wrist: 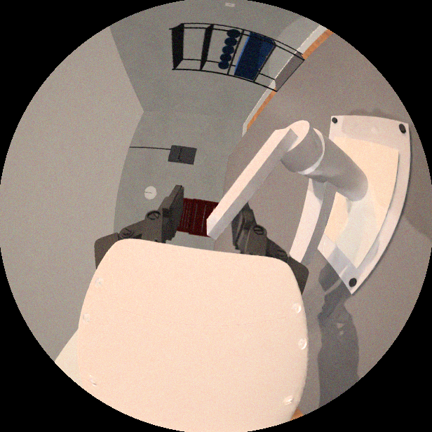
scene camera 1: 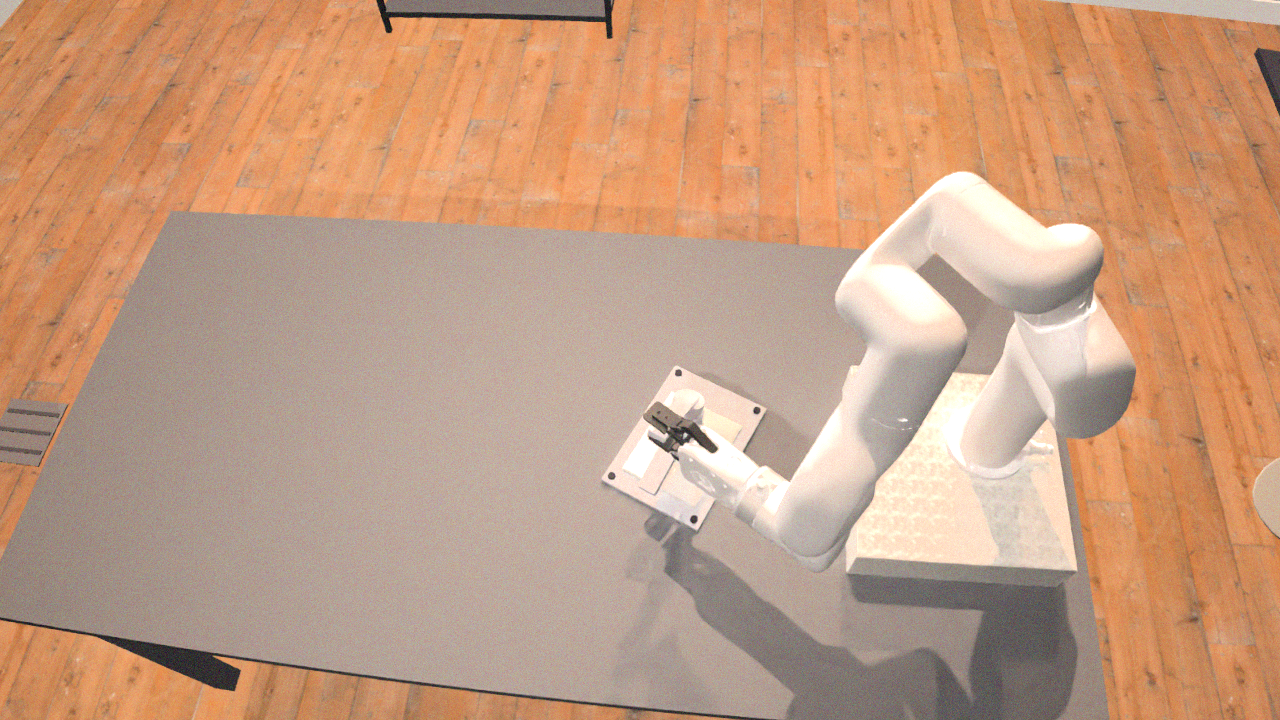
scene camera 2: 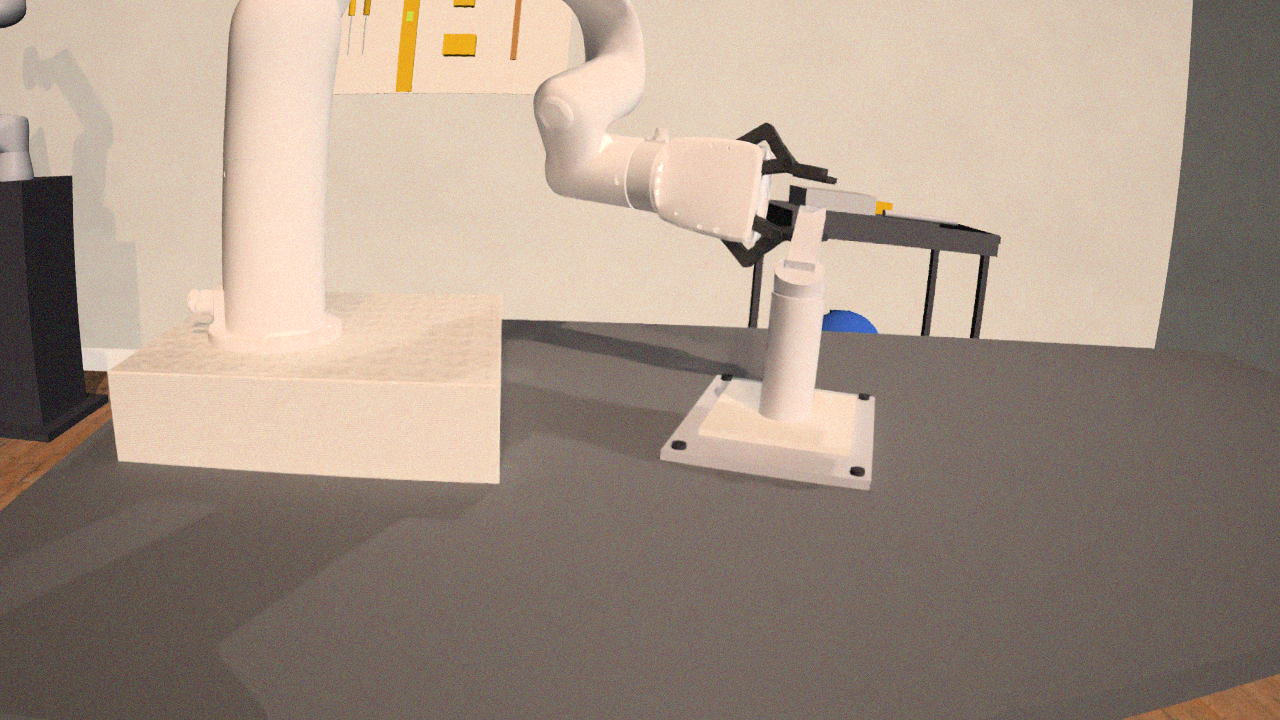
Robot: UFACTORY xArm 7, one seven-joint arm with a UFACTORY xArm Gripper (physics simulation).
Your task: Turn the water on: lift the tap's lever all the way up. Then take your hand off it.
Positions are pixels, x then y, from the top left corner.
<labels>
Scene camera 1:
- my gripper: 651, 419
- flat lever: 688, 403
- pale square base plate: 621, 480
</labels>
